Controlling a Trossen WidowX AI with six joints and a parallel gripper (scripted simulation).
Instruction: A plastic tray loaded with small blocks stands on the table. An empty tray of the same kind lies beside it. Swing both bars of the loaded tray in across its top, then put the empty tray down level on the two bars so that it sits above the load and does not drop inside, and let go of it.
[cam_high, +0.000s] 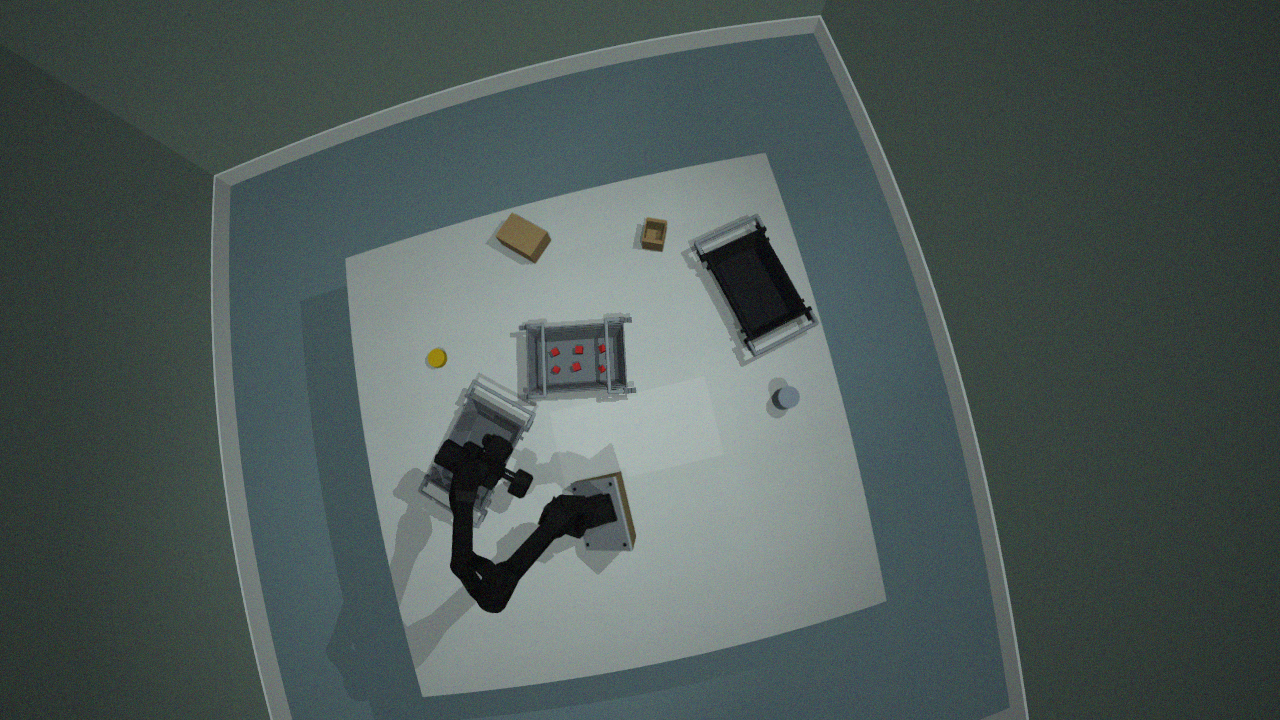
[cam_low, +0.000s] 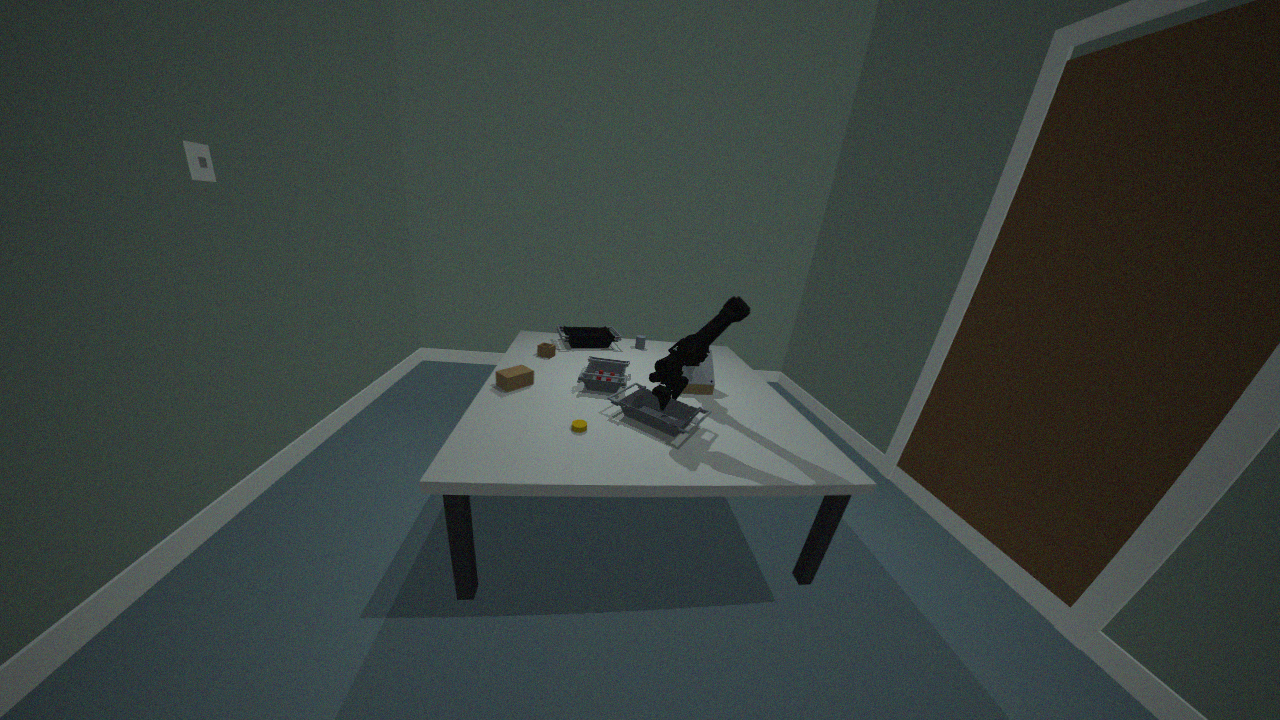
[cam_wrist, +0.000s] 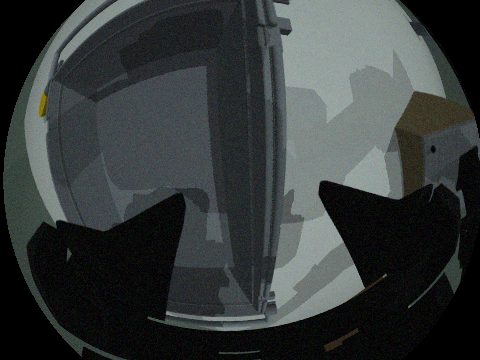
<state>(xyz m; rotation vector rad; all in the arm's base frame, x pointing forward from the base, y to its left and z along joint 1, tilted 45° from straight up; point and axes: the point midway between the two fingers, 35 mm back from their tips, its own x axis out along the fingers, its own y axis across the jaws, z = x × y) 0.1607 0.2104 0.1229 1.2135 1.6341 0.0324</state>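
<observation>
The tray lies 50 mm ahead of my gripper tip, 60 mm to the left of it and 20 mm above it. Round my gripper tip: small open box: 480 mm ahead, 540 mm to the right, 10 mm below; then yellow disc: 330 mm ahead, 120 mm to the left, 20 mm below.
</observation>
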